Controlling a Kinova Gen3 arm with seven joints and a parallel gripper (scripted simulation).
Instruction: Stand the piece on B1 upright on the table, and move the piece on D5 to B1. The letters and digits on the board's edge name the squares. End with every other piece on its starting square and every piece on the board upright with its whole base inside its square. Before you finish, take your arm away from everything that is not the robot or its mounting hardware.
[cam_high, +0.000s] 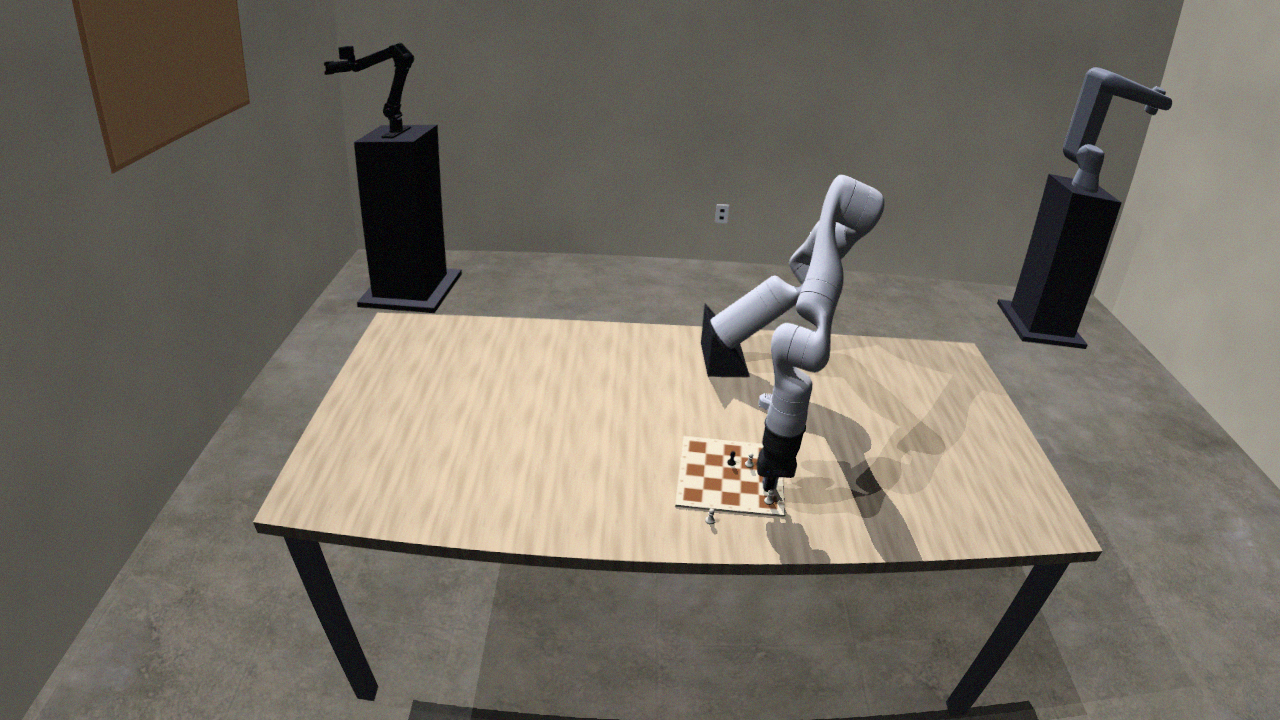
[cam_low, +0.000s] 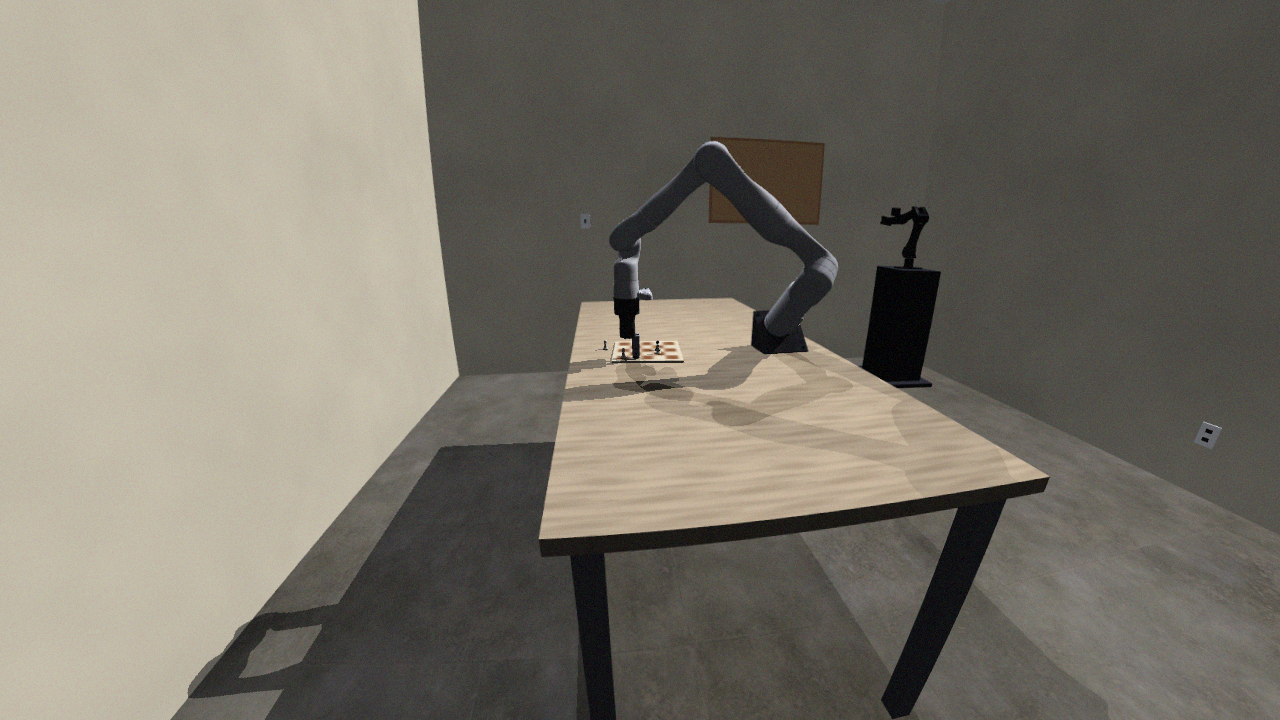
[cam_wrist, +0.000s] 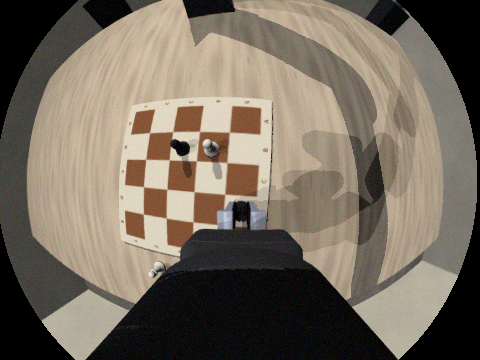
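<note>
The chessboard is 8 cm to the right of my hand, 4 cm behind it and 3 cm below it.
</note>
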